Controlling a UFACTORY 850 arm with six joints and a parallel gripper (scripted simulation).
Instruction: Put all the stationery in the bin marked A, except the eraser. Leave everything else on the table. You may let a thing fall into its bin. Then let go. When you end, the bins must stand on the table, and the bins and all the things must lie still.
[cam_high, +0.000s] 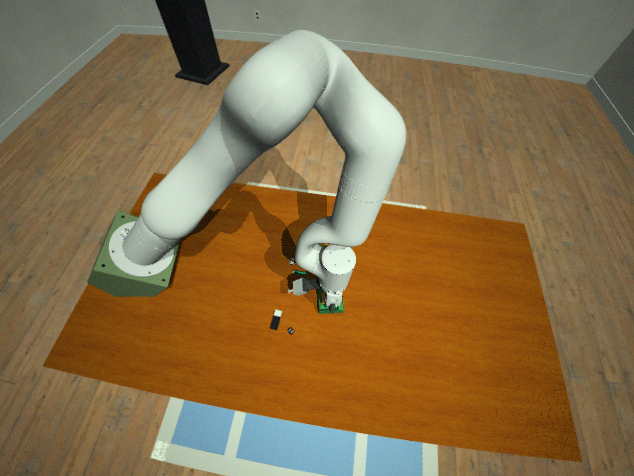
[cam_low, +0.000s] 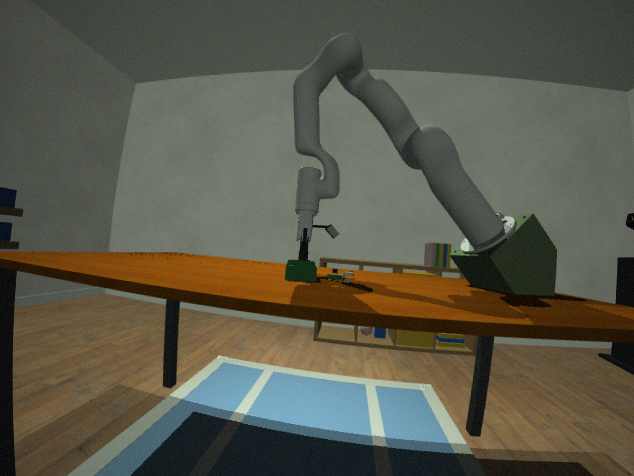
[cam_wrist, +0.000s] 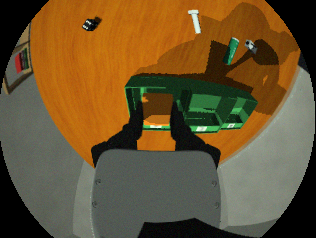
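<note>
Right now my hand is 190 mm past the grey-white thing, 90 mm to the right of it and 50 mm above it. The rest, counted from my hand: green bin 80 mm to the left, 40 mm below, 30 mm behind; white bolt 140 mm behind, 50 mm below, 20 mm to the right; orange pad 20 mm below.
</note>
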